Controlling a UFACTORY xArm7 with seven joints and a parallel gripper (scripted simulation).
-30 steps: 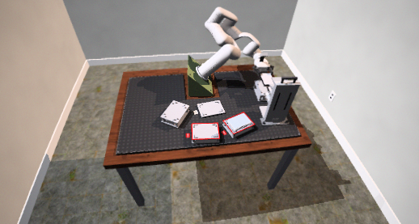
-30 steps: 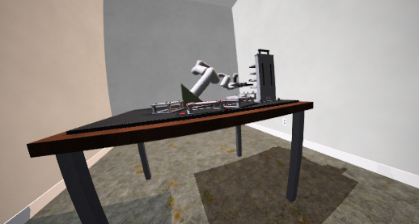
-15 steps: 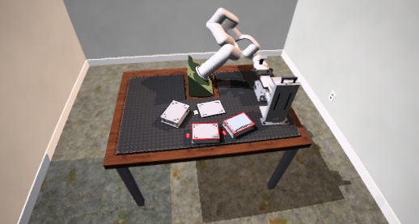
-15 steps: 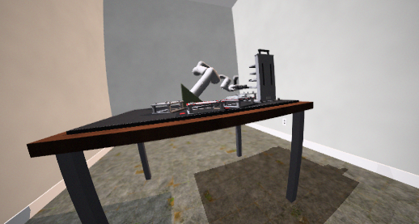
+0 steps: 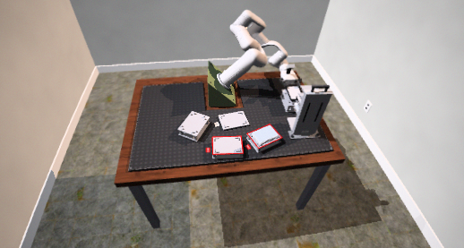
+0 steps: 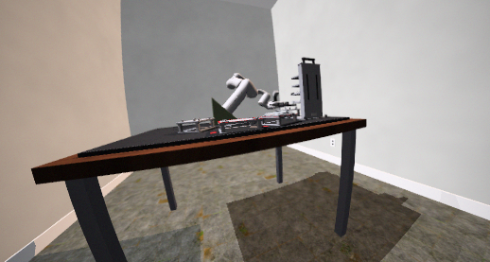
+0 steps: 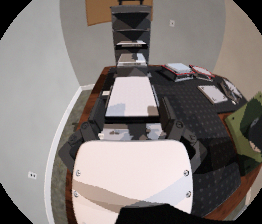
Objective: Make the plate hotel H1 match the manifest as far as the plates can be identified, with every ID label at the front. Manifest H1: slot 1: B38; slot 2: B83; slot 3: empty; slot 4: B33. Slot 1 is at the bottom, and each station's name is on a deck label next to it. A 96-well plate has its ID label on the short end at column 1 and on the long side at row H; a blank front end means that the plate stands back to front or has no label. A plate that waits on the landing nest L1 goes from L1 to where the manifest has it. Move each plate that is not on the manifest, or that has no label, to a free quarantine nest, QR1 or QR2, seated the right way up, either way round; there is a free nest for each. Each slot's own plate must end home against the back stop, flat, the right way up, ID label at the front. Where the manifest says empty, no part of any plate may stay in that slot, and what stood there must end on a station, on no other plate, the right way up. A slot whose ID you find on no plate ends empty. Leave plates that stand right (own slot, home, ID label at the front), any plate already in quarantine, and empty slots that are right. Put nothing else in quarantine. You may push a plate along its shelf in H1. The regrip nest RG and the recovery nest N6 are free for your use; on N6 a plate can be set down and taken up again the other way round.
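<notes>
Right now the plate is 5 cm ahead of my hand and 2 cm below it. The rest, counted from my hand: H1 deck label 18 cm ahead, 11 cm below, 10 cm to the left; QR1 deck label 41 cm ahead, 34 cm to the right, 11 cm below.
</notes>
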